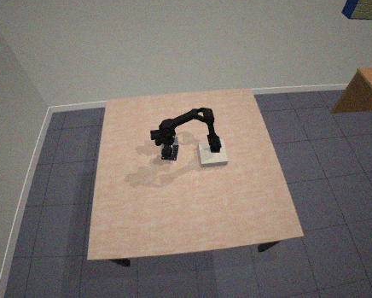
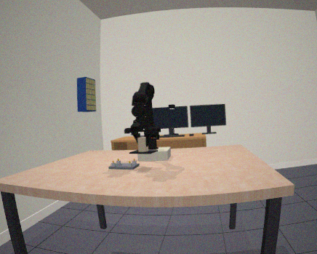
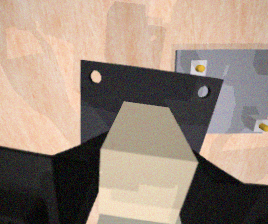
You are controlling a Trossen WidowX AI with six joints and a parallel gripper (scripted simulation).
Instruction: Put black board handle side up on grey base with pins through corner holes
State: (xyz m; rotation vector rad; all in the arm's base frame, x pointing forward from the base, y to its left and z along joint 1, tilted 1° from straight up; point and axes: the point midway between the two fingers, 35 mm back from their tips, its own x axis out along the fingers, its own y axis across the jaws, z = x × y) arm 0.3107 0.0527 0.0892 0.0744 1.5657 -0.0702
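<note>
The grey base lies 110 mm to the right of my gripper tip, 110 mm below it and 20 mm ahead of it. The rest, counted from my gripper tip: flat black board 10 mm below.
</note>
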